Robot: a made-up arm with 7 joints. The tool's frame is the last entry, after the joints. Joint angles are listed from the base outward.
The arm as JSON. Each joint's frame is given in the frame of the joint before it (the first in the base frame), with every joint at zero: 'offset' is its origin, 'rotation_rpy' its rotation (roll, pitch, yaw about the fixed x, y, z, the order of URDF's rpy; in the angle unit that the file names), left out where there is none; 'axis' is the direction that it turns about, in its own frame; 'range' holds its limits. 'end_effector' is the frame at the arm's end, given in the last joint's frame.
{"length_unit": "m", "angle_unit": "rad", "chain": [
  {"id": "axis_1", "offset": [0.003, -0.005, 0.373], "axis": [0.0, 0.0, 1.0], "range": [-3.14, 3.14]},
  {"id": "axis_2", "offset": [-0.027, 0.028, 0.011], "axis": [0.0, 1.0, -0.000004], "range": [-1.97, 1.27]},
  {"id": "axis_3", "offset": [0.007, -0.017, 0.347], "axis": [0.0, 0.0, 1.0], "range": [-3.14, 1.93]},
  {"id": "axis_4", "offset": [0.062, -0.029, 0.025], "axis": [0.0, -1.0, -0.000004], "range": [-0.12, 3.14]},
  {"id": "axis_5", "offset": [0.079, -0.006, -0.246], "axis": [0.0, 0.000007, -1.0], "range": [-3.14, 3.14]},
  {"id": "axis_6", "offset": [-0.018, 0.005, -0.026], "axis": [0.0, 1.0, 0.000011], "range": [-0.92, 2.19]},
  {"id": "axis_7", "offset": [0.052, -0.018, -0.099], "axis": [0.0, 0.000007, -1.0], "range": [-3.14, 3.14]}
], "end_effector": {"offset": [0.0, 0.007, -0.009], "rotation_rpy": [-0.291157, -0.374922, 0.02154]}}
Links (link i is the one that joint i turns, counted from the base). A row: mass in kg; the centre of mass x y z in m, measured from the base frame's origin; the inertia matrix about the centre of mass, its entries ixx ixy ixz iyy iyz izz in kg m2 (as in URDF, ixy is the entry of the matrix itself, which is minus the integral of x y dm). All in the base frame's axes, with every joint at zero. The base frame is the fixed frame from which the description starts. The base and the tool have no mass.
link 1: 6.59; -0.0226 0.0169 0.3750; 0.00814 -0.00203 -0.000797 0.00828 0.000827 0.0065
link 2: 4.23; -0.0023 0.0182 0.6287; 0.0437 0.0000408 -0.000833 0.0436 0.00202 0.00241
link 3: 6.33; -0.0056 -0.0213 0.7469; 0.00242 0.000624 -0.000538 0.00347 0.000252 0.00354
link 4: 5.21; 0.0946 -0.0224 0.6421; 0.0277 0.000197 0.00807 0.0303 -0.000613 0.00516
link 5: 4.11; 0.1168 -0.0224 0.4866; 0.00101 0 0 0.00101 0 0.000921
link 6: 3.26; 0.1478 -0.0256 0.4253; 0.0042 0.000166 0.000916 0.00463 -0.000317 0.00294
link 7: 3.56; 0.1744 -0.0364 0.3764; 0.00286 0 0 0.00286 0 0.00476
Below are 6 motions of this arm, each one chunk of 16 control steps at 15 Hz.
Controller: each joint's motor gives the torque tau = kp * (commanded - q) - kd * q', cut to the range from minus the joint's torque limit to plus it. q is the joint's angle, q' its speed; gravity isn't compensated. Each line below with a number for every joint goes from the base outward.
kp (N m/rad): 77 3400 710 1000 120 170 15
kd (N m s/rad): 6.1 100 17 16 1.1 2.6 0.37
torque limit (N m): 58 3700 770 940 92 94 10
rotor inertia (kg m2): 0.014 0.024 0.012 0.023 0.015 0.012 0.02
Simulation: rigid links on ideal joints. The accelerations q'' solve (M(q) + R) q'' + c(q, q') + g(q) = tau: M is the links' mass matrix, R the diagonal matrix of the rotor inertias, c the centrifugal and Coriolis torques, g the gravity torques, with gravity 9.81 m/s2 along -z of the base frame. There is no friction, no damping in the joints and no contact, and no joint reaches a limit. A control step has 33 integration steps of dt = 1/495 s. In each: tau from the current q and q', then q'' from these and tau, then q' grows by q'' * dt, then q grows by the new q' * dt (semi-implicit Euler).
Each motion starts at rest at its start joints. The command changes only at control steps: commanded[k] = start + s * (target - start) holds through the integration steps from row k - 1 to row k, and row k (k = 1, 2, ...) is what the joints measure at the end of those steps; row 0 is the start. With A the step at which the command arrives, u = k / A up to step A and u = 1 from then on. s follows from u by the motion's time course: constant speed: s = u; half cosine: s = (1 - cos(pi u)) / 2; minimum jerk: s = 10 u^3 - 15 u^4 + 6 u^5; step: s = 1 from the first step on.
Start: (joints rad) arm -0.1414 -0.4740 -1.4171 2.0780 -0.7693 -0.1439 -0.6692
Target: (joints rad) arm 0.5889 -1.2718 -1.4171 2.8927 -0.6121 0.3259 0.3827
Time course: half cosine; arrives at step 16
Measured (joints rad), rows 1 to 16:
1: -0.1318 -0.4893 -1.4290 2.0665 -0.7794 -0.1390 -0.6744
2: -0.0956 -0.5214 -1.4495 2.0859 -0.7607 -0.1051 -0.6795
3: -0.0561 -0.5607 -1.4517 2.1294 -0.7498 -0.0896 -0.6262
4: -0.0149 -0.6071 -1.4440 2.1887 -0.7354 -0.0719 -0.5344
5: 0.0296 -0.6664 -1.4415 2.2561 -0.7191 -0.0410 -0.4405
6: 0.0750 -0.7396 -1.4472 2.3299 -0.7007 0.0029 -0.3483
7: 0.1183 -0.8213 -1.4543 2.4098 -0.6824 0.0513 -0.2432
8: 0.1579 -0.9049 -1.4571 2.4932 -0.6660 0.0990 -0.1260
9: 0.1946 -0.9864 -1.4558 2.5763 -0.6520 0.1452 -0.0097
10: 0.2296 -1.0643 -1.4531 2.6556 -0.6400 0.1904 0.0979
11: 0.2640 -1.1365 -1.4500 2.7280 -0.6301 0.2330 0.1962
12: 0.2985 -1.1998 -1.4465 2.7908 -0.6221 0.2704 0.2834
13: 0.3335 -1.2509 -1.4427 2.8413 -0.6160 0.3009 0.3537
14: 0.3692 -1.2881 -1.4392 2.8778 -0.6118 0.3235 0.4029
15: 0.4054 -1.3103 -1.4365 2.8987 -0.6095 0.3379 0.4308
16: 0.4412 -1.3172 -1.4347 2.9035 -0.6093 0.3437 0.4378

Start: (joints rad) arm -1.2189 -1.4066 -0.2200 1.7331 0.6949 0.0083 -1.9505
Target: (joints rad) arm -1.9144 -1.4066 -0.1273 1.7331 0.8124 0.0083 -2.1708
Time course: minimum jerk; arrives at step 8
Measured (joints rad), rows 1 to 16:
1: -1.2232 -1.4255 -0.2332 1.7299 0.7015 0.0067 -1.9677
2: -1.2264 -1.4408 -0.2459 1.7568 0.7095 -0.0275 -1.9807
3: -1.2334 -1.4478 -0.2408 1.7621 0.7332 -0.0345 -1.9829
4: -1.2521 -1.4421 -0.2177 1.7499 0.7616 -0.0218 -2.0389
5: -1.2936 -1.4332 -0.1903 1.7373 0.7883 -0.0078 -2.1244
6: -1.3672 -1.4306 -0.1730 1.7364 0.8076 -0.0072 -2.1761
7: -1.4706 -1.4352 -0.1667 1.7463 0.8156 -0.0167 -2.1786
8: -1.5940 -1.4413 -0.1643 1.7567 0.8146 -0.0249 -2.1596
9: -1.7263 -1.4441 -0.1586 1.7606 0.8125 -0.0253 -2.1494
10: -1.8598 -1.4429 -0.1493 1.7584 0.8114 -0.0195 -2.1539
11: -1.9878 -1.4404 -0.1401 1.7549 0.8107 -0.0133 -2.1618
12: -2.1030 -1.4392 -0.1336 1.7532 0.8100 -0.0101 -2.1648
13: -2.1984 -1.4392 -0.1296 1.7530 0.8095 -0.0091 -2.1638
14: -2.2688 -1.4391 -0.1270 1.7523 0.8092 -0.0081 -2.1633
15: -2.3116 -1.4384 -0.1252 1.7506 0.8093 -0.0064 -2.1652
16: -2.3261 -1.4374 -0.1249 1.7488 0.8096 -0.0050 -2.1679

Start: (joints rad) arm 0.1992 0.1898 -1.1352 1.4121 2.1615 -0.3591 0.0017
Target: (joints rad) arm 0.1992 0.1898 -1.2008 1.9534 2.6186 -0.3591 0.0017
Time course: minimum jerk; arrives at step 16
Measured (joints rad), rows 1 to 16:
1: 0.1900 0.1966 -1.1261 1.3762 2.1919 -0.3592 0.0099
2: 0.1831 0.2029 -1.1179 1.3637 2.2191 -0.3641 0.0671
3: 0.1912 0.2007 -1.1233 1.4027 2.2131 -0.3586 0.0761
4: 0.2009 0.1978 -1.1305 1.4424 2.2331 -0.3592 0.0261
5: 0.2026 0.1988 -1.1339 1.4777 2.2783 -0.3630 0.0231
6: 0.2030 0.1997 -1.1390 1.5292 2.3240 -0.3647 0.0549
7: 0.2055 0.1988 -1.1475 1.5939 2.3695 -0.3653 0.0553
8: 0.2070 0.1980 -1.1564 1.6592 2.4206 -0.3676 0.0373
9: 0.2061 0.1980 -1.1642 1.7213 2.4737 -0.3710 0.0355
10: 0.2046 0.1980 -1.1716 1.7799 2.5222 -0.3738 0.0419
11: 0.2038 0.1978 -1.1783 1.8315 2.5632 -0.3760 0.0399
12: 0.2032 0.1978 -1.1835 1.8718 2.5960 -0.3784 0.0342
13: 0.2028 0.1980 -1.1868 1.8993 2.6197 -0.3806 0.0328
14: 0.2027 0.1984 -1.1884 1.9146 2.6336 -0.3823 0.0339
15: 0.2029 0.1989 -1.1887 1.9198 2.6393 -0.3835 0.0340
16: 0.2030 0.1993 -1.1882 1.9191 2.6403 -0.3843 0.0341

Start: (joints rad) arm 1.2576 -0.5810 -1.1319 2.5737 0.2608 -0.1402 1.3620
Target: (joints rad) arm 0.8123 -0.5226 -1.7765 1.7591 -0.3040 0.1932 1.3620
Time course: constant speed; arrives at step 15
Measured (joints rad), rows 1 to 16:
1: 1.2266 -0.5901 -1.1864 2.5089 0.2288 -0.1157 1.3631
2: 1.2052 -0.5993 -1.2449 2.4528 0.1984 -0.0965 1.3777
3: 1.1773 -0.5960 -1.2901 2.3940 0.1599 -0.0676 1.3858
4: 1.1490 -0.5864 -1.3276 2.3365 0.1164 -0.0400 1.3835
5: 1.1254 -0.5794 -1.3686 2.2793 0.0771 -0.0139 1.3796
6: 1.1059 -0.5767 -1.4154 2.2206 0.0408 0.0136 1.3840
7: 1.0878 -0.5748 -1.4630 2.1618 0.0040 0.0418 1.3933
8: 1.0689 -0.5713 -1.5077 2.1040 -0.0346 0.0688 1.3980
9: 1.0486 -0.5667 -1.5502 2.0474 -0.0738 0.0943 1.3969
10: 1.0271 -0.5623 -1.5929 1.9910 -0.1126 0.1196 1.3952
11: 1.0043 -0.5586 -1.6367 1.9342 -0.1508 0.1453 1.3961
12: 0.9799 -0.5552 -1.6809 1.8775 -0.1888 0.1711 1.3980
13: 0.9532 -0.5517 -1.7246 1.8212 -0.2269 0.1960 1.3985
14: 0.9242 -0.5481 -1.7678 1.7657 -0.2651 0.2200 1.3973
15: 0.8930 -0.5443 -1.8107 1.7105 -0.3031 0.2435 1.3954
16: 0.8675 -0.5513 -1.8268 1.7087 -0.2948 0.2502 1.4202

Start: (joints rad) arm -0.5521 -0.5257 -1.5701 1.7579 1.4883 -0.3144 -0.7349
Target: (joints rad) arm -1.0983 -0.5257 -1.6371 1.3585 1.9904 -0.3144 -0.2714
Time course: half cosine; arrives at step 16
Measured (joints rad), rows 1 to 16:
1: -0.5498 -0.5357 -1.5874 1.7261 1.5217 -0.3244 -0.7298
2: -0.5403 -0.5492 -1.6191 1.6966 1.5535 -0.3346 -0.6731
3: -0.5503 -0.5505 -1.6224 1.6803 1.5750 -0.3327 -0.6270
4: -0.5757 -0.5439 -1.6110 1.6623 1.5991 -0.3276 -0.6249
5: -0.6031 -0.5404 -1.6093 1.6326 1.6373 -0.3255 -0.6145
6: -0.6304 -0.5422 -1.6202 1.5922 1.6871 -0.3275 -0.5631
7: -0.6641 -0.5446 -1.6323 1.5503 1.7378 -0.3293 -0.4981
8: -0.7088 -0.5447 -1.6389 1.5115 1.7851 -0.3288 -0.4504
9: -0.7626 -0.5435 -1.6431 1.4746 1.8306 -0.3276 -0.4150
10: -0.8220 -0.5432 -1.6496 1.4379 1.8753 -0.3276 -0.3754
11: -0.8849 -0.5438 -1.6581 1.4034 1.9165 -0.3284 -0.3314
12: -0.9506 -0.5444 -1.6659 1.3742 1.9511 -0.3291 -0.2938
13: -1.0168 -0.5445 -1.6715 1.3517 1.9777 -0.3293 -0.2677
14: -1.0796 -0.5444 -1.6759 1.3357 1.9964 -0.3297 -0.2499
15: -1.1349 -0.5445 -1.6795 1.3264 2.0067 -0.3304 -0.2379
16: -1.1793 -0.5447 -1.6819 1.3246 2.0077 -0.3311 -0.2334

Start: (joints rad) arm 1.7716 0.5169 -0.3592 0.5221 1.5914 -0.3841 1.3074
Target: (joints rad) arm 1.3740 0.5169 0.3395 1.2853 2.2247 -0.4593 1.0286
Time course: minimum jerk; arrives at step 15
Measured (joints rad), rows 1 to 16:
1: 1.7599 0.5336 -0.3426 0.5148 1.5908 -0.3457 1.3114
2: 1.7535 0.5385 -0.3263 0.5209 1.6170 -0.3410 1.3332
3: 1.7411 0.5357 -0.3042 0.5609 1.6335 -0.3539 1.3263
4: 1.7147 0.5361 -0.2600 0.6160 1.6745 -0.3554 1.2856
5: 1.6805 0.5379 -0.1989 0.6810 1.7400 -0.3588 1.2603
6: 1.6402 0.5393 -0.1250 0.7642 1.8118 -0.3653 1.2425
7: 1.5979 0.5401 -0.0427 0.8577 1.8892 -0.3744 1.2063
8: 1.5574 0.5406 0.0424 0.9505 1.9716 -0.3856 1.1633
9: 1.5216 0.5412 0.1246 1.0384 2.0499 -0.3974 1.1291
10: 1.4927 0.5413 0.1981 1.1167 2.1173 -0.4096 1.1004
11: 1.4719 0.5410 0.2582 1.1794 2.1710 -0.4213 1.0741
12: 1.4587 0.5409 0.3017 1.2232 2.2086 -0.4312 1.0544
13: 1.4517 0.5413 0.3278 1.2476 2.2300 -0.4383 1.0437
14: 1.4483 0.5420 0.3385 1.2557 2.2379 -0.4427 1.0397
15: 1.4443 0.5429 0.3394 1.2543 2.2385 -0.4445 1.0389
16: 1.4352 0.5437 0.3382 1.2529 2.2390 -0.4449 1.0386

